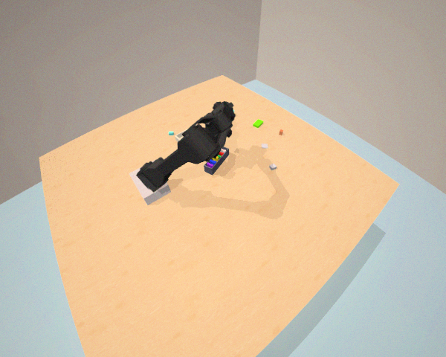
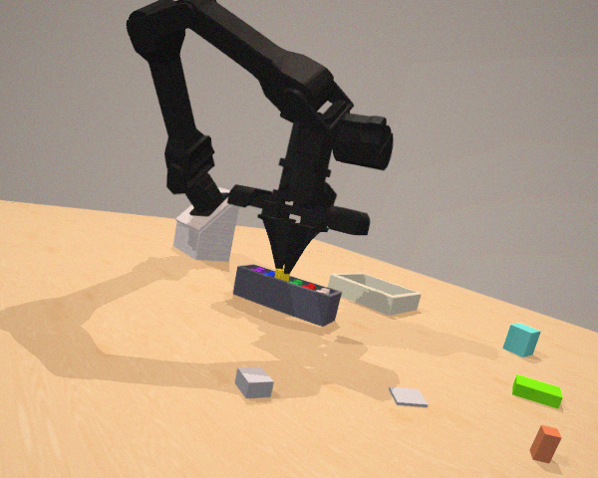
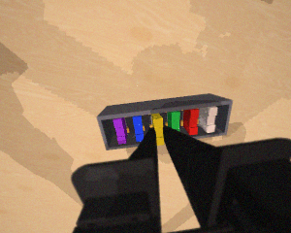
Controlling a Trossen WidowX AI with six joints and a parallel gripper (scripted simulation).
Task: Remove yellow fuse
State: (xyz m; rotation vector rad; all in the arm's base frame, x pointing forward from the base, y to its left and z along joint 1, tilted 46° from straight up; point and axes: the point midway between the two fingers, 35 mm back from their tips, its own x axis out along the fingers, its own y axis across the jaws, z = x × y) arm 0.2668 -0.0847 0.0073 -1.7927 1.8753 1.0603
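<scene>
Right now my gripper tip is 21 cm to the right of the beige tray, 4 cm above it and 3 cm short of it. Also, from my gripper tip: yellow fuse 1 cm below; flat grey tile 24 cm ahead, 8 cm to the right, 4 cm below; green block 35 cm ahead, 5 cm to the left, 4 cm below.
</scene>
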